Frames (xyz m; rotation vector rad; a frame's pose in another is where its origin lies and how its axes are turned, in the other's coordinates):
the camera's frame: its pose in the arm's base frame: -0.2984 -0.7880 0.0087 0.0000 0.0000 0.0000
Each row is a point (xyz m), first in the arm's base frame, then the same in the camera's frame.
Working: the arm's base frame: its pose in the camera's frame: 0.2984 0.7880 -0.0087 0.0000 0.0000 0.0000

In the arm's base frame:
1: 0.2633 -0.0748 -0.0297
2: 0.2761 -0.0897 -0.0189
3: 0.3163 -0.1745 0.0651
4: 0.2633 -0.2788 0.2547
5: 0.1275 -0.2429 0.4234
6: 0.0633 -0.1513 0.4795
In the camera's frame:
1: 0.5617 0.7132 -0.0384
2: 0.5745 0.6983 -0.0276
3: 0.6147 0.6135 0.0564
4: 0.5617 0.5092 0.2460
5: 0.4259 0.5451 0.4147
6: 0.3617 0.6367 0.4708

